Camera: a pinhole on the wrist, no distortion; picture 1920 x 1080 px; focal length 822.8 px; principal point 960.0 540.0 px. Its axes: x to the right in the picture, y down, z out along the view. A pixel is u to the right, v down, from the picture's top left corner.
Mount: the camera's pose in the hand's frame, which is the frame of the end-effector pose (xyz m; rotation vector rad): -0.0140 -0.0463 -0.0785 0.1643 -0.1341 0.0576
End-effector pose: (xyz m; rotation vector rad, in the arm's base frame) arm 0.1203 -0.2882 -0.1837 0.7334 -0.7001 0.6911
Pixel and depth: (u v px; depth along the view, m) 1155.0 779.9 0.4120
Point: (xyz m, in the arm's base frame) 0.0147 -0.5542 0.0307
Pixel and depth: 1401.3 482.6 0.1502
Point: 0.1819 -0.3773 -0.1326
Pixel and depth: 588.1 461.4 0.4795
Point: -0.0180 -0.7497 -0.2720
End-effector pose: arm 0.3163 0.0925 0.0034 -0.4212 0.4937 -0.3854
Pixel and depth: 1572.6 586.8 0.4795
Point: 0.7530 0.0280 0.2950
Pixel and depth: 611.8 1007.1 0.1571
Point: 0.2753 0.1738 0.1009
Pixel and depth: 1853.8 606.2 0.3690
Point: 0.7520 -0.0081 0.1818
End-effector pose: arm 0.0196 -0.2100 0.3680 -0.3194 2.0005 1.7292
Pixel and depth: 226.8 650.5 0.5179
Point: 0.6005 0.0713 0.5263
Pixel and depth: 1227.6 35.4 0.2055
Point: 0.1067 -0.1325 0.1663
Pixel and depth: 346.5 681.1 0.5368
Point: 0.5476 0.1122 0.5145
